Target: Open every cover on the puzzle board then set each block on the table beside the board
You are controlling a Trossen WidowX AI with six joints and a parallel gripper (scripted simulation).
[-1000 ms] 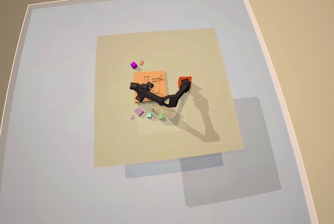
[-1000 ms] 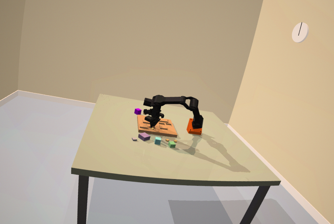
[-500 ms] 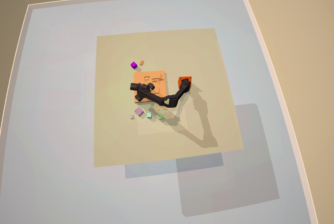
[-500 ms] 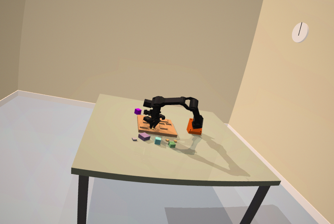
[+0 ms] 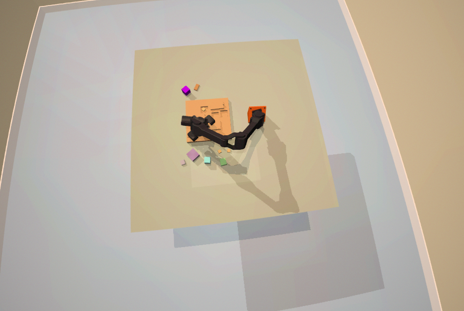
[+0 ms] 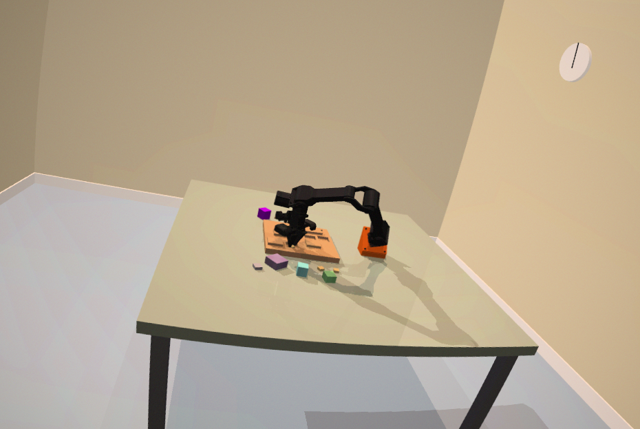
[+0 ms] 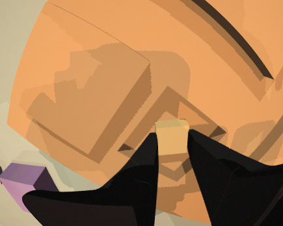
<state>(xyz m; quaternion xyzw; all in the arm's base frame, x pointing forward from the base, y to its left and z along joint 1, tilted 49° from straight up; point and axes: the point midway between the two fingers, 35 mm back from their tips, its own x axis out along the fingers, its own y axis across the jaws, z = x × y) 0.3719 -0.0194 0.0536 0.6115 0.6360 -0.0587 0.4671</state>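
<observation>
Now: the flat orange block 20 mm behind my gripper tip, 340 mm to the right of it and 10 mm below it. The rest, counted from my gripper tip: green block: 90 mm behind, 220 mm to the left; then mauve block: 90 mm ahead, 140 mm to the left; then cyan block: 10 mm ahead, 190 mm to the left.
</observation>
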